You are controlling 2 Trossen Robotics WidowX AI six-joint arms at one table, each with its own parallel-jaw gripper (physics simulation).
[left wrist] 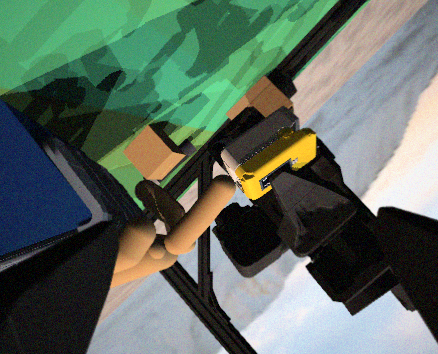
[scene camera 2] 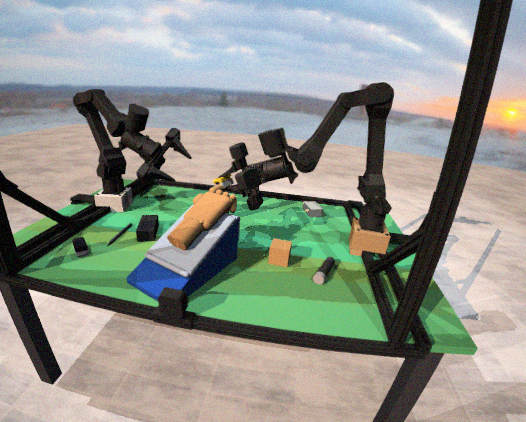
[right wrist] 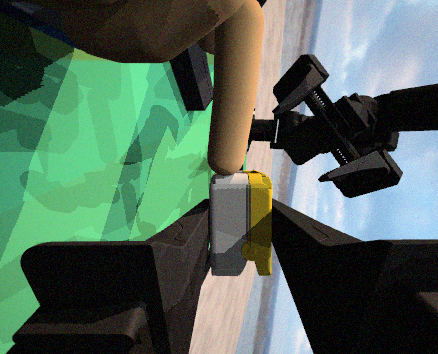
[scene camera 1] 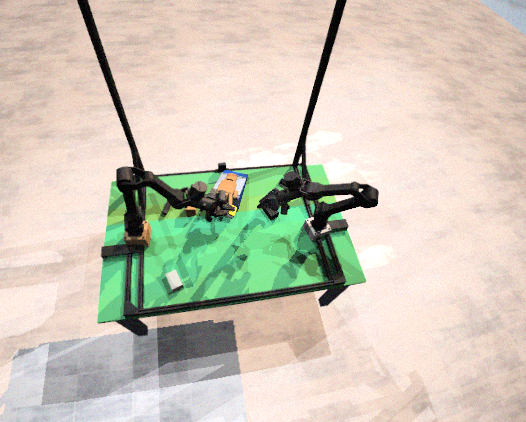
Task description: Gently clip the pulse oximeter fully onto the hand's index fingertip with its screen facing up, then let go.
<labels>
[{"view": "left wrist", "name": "my left gripper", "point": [247, 227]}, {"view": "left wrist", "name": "my right gripper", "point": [259, 156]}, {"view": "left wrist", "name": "pulse oximeter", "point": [277, 141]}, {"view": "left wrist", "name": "tan cube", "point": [152, 152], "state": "on the table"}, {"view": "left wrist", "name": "blue and grey wedge block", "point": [59, 191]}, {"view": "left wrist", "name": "index finger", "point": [198, 218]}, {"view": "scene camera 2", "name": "my left gripper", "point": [183, 169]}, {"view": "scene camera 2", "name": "my right gripper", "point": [221, 182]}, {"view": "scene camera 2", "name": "blue and grey wedge block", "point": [165, 265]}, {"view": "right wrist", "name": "my left gripper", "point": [298, 143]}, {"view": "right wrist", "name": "my right gripper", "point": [238, 205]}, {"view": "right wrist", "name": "pulse oximeter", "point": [240, 204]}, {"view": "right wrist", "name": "index finger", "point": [238, 40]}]
</labels>
